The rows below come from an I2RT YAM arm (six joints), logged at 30 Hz.
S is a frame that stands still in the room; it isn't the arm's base.
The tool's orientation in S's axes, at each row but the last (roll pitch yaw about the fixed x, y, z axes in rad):
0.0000 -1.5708 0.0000
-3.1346 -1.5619 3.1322
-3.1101 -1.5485 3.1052
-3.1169 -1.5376 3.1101
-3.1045 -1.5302 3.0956
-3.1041 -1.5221 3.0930
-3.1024 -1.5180 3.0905
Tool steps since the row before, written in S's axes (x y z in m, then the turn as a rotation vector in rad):
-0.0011 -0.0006 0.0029 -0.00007 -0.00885 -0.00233
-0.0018 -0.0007 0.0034 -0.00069 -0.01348 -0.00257
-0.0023 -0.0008 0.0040 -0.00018 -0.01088 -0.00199
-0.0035 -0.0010 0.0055 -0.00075 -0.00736 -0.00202
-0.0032 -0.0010 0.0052 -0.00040 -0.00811 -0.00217
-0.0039 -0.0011 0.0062 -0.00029 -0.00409 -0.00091
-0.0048 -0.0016 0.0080 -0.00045 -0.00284 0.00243
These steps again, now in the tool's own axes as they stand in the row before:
0.0029 -0.0006 0.0011 -0.00233 -0.00885 0.00007
0.0034 -0.0007 0.0018 -0.00256 -0.01348 0.00068
0.0040 -0.0008 0.0022 -0.00199 -0.01088 0.00017
0.0056 -0.0010 0.0033 -0.00200 -0.00736 0.00077
0.0053 -0.0010 0.0030 -0.00217 -0.00811 0.00042
0.0064 -0.0012 0.0036 -0.00090 -0.00409 0.00029
0.0082 -0.0017 0.0044 0.00244 -0.00285 0.00029

